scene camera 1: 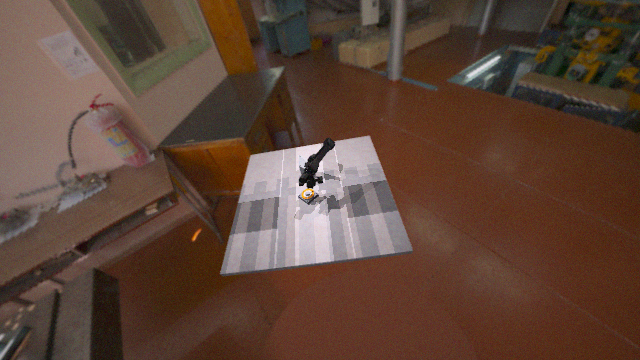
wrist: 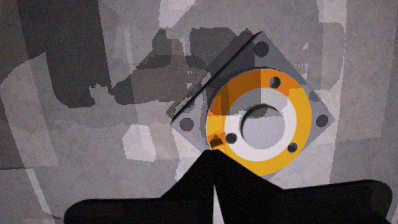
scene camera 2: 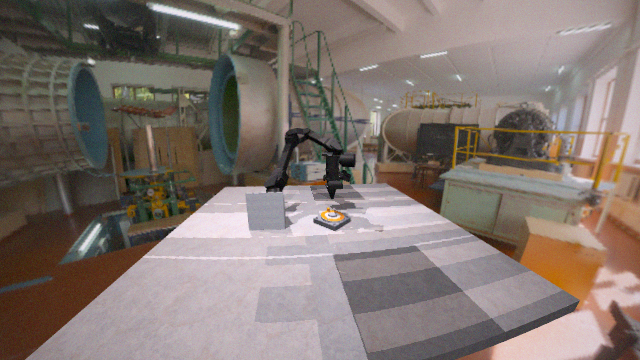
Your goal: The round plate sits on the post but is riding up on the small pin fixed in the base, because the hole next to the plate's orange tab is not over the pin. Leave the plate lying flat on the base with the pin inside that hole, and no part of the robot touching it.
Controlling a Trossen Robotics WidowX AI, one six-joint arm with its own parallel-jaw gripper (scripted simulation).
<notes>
My gripper (wrist: 211,156) is shut and holds nothing. Further things: a square grey base (wrist: 259,52).
</notes>
